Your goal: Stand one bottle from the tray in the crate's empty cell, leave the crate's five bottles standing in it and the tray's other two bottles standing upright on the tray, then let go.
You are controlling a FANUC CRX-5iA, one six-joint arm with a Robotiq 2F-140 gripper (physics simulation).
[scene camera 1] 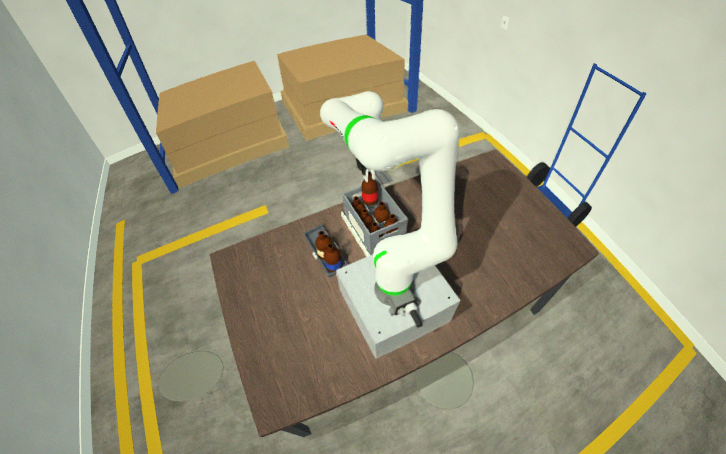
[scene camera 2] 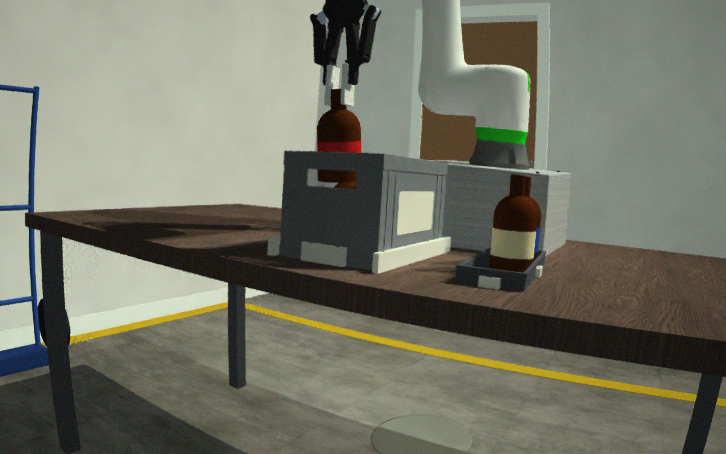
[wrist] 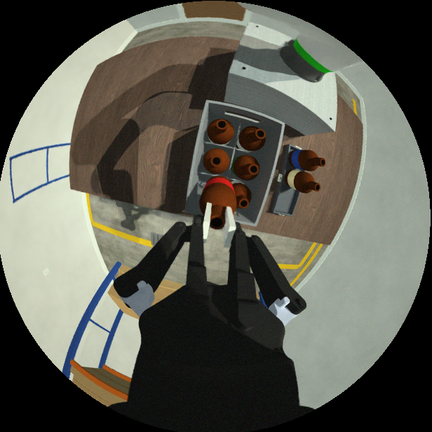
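Seen in the pictures: gripper, fingertip midpoint: [scene camera 1: 369, 178] [scene camera 2: 338, 105]; arm's base, link origin: [scene camera 1: 394, 288] [scene camera 2: 499, 166].
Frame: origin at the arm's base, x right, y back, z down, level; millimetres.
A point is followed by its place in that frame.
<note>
My gripper [scene camera 1: 369, 175] @[x 101, y -508, z -72 mm] [scene camera 2: 341, 88] @[x 101, y -508, z -72 mm] [wrist: 217, 212] is shut on the neck of the red-banded brown bottle [scene camera 1: 369, 191] @[x 88, y -471, z -31 mm] [scene camera 2: 338, 128] @[x 78, y -533, z -30 mm] [wrist: 218, 195]. The bottle is upright, its lower part inside the grey crate [scene camera 1: 383, 236] @[x 76, y -284, z 65 mm] [scene camera 2: 331, 214] @[x 66, y -554, z 107 mm] [wrist: 196, 150], its red band just above the rim in scene camera 2. It is over the corner cell away from the robot base; its bottom is hidden. Several other bottles stand in the crate's cells. A cream-banded bottle [scene camera 2: 513, 240] @[x -184, y -408, z 128 mm] [wrist: 300, 181] and a blue-banded bottle [scene camera 1: 332, 256] @[x -161, y -270, z 67 mm] [wrist: 302, 160] stand upright on the tray [scene camera 1: 330, 274] @[x -189, y -245, z 159 mm] [scene camera 2: 466, 275] @[x -158, y -528, z 172 mm] [wrist: 286, 203].
The crate and tray are on the brown table [scene camera 1: 278, 321] @[x -468, y -118, z 185 mm] [scene camera 2: 642, 283] @[x -395, y -302, z 184 mm] [wrist: 115, 100]. The grey base block [scene camera 1: 358, 310] @[x -154, y 30, z 4 mm] [scene camera 2: 556, 208] @[x -163, y -41, z 85 mm] [wrist: 275, 100] of the arm stands close to the crate and tray. A blue hand truck [scene camera 1: 607, 155] stands beyond the table.
</note>
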